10 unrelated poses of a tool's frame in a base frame.
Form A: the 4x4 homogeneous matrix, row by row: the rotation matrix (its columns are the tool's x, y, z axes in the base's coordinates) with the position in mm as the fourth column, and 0 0 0 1 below. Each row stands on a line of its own.
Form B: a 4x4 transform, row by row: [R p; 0 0 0 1], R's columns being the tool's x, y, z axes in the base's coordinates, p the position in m. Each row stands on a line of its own. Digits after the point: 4 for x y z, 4 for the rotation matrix.
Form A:
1:
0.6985 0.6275 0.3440 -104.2
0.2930 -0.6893 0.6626 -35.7
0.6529 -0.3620 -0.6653 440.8
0 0 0 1
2:
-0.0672 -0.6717 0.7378 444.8
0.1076 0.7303 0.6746 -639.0
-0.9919 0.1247 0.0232 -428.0
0 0 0 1
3:
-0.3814 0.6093 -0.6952 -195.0
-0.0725 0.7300 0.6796 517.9
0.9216 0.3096 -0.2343 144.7
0 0 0 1
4:
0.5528 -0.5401 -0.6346 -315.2
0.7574 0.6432 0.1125 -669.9
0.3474 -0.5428 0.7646 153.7
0 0 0 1
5:
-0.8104 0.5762 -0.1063 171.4
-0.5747 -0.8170 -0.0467 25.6
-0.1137 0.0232 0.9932 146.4
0 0 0 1
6:
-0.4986 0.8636 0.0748 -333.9
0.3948 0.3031 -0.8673 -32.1
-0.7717 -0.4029 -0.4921 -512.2
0 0 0 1
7:
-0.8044 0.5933 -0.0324 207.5
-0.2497 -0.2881 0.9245 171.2
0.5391 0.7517 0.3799 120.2
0 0 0 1
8:
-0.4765 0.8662 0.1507 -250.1
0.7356 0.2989 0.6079 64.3
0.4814 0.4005 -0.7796 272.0
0 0 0 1
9:
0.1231 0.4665 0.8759 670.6
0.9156 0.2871 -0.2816 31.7
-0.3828 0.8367 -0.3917 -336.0
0 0 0 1
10:
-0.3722 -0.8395 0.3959 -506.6
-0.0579 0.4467 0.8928 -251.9
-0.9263 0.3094 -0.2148 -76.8
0 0 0 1
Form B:
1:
0.6985 0.6275 0.3440 -0.1042
0.2930 -0.6893 0.6626 -0.0357
0.6529 -0.3620 -0.6653 0.4408
0 0 0 1

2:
-0.0672 -0.6717 0.7378 0.4448
0.1076 0.7303 0.6746 -0.6390
-0.9919 0.1247 0.0232 -0.4280
0 0 0 1

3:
-0.3814 0.6093 -0.6952 -0.1950
-0.0725 0.7300 0.6796 0.5179
0.9216 0.3096 -0.2343 0.1447
0 0 0 1

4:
0.5528 -0.5401 -0.6346 -0.3152
0.7574 0.6432 0.1125 -0.6699
0.3474 -0.5428 0.7646 0.1537
0 0 0 1

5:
-0.8104 0.5762 -0.1063 0.1714
-0.5747 -0.8170 -0.0467 0.0256
-0.1137 0.0232 0.9932 0.1464
0 0 0 1

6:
-0.4986 0.8636 0.0748 -0.3339
0.3948 0.3031 -0.8673 -0.0321
-0.7717 -0.4029 -0.4921 -0.5122
0 0 0 1

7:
-0.8044 0.5933 -0.0324 0.2075
-0.2497 -0.2881 0.9245 0.1712
0.5391 0.7517 0.3799 0.1202
0 0 0 1

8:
-0.4765 0.8662 0.1507 -0.2501
0.7356 0.2989 0.6079 0.0643
0.4814 0.4005 -0.7796 0.2720
0 0 0 1

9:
0.1231 0.4665 0.8759 0.6706
0.9156 0.2871 -0.2816 0.0317
-0.3828 0.8367 -0.3917 -0.3360
0 0 0 1

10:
-0.3722 -0.8395 0.3959 -0.5066
-0.0579 0.4467 0.8928 -0.2519
-0.9263 0.3094 -0.2148 -0.0768
0 0 0 1

